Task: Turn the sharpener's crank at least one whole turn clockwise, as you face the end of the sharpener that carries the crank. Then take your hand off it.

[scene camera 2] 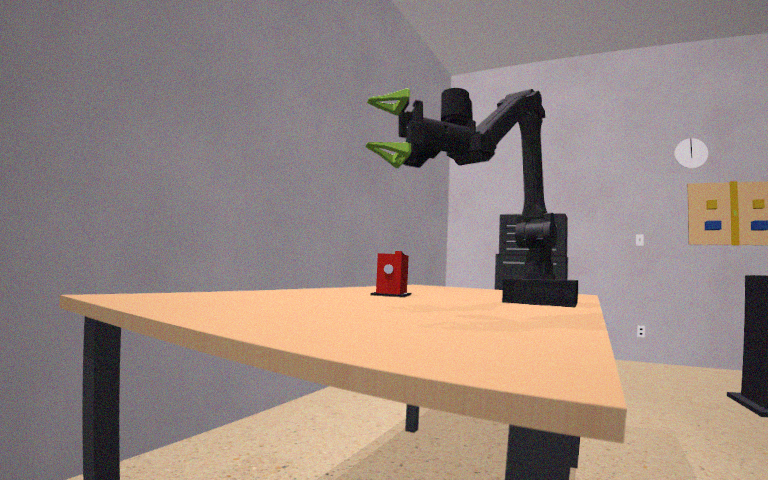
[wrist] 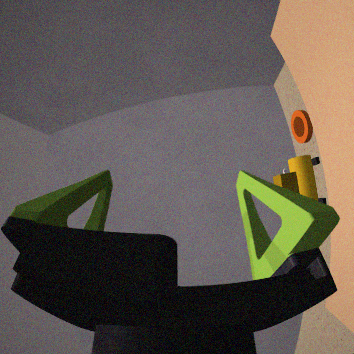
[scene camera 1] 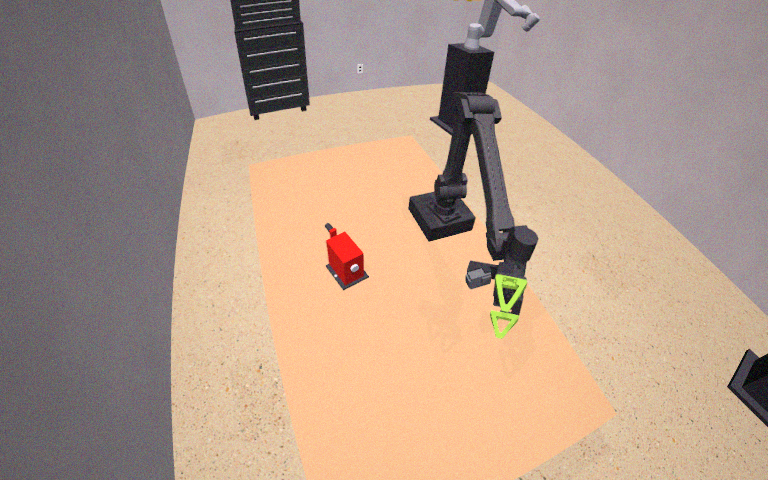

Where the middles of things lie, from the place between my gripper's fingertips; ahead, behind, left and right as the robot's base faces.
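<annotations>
I consider the red sharpener [scene camera 1: 346, 261] and where my hand is in relation to it. My hand is far above the sharpener, far to the left of it, and a good way short of it.
</annotations>
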